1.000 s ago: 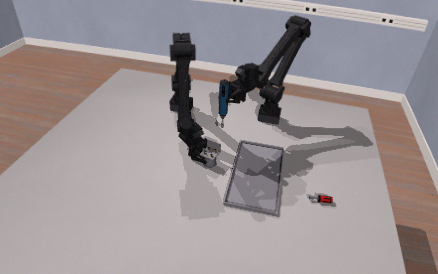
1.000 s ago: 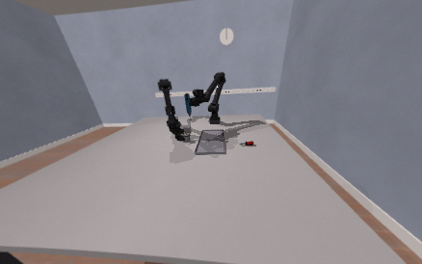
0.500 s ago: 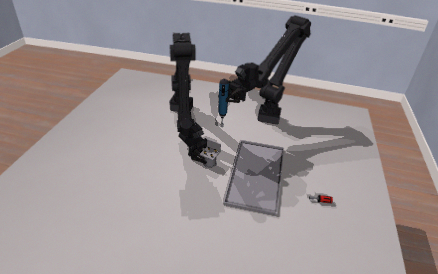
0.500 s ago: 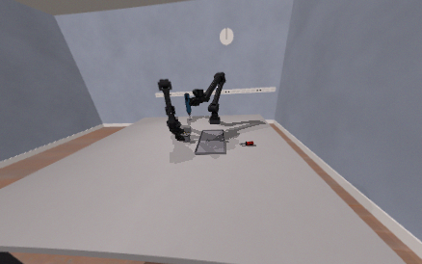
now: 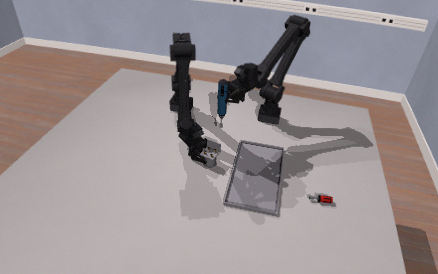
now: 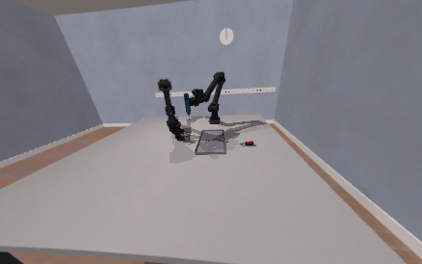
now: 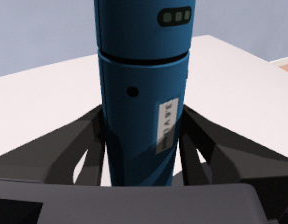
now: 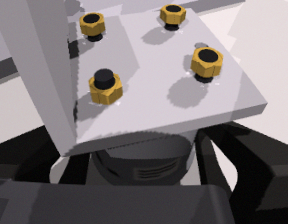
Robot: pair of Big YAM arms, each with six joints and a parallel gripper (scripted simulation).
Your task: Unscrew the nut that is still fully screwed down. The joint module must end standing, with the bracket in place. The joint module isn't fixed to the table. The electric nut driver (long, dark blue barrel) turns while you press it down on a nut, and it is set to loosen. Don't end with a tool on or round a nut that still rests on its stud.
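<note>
The grey bracket lies 50 mm above my right hand. Also, from my right hand: flat grey tray 220 mm to the left, 30 mm ahead, 20 mm below; nut 50 mm above, 20 mm to the right, 10 mm ahead; grey tip 150 mm above, 80 mm behind, 30 mm to the left.
</note>
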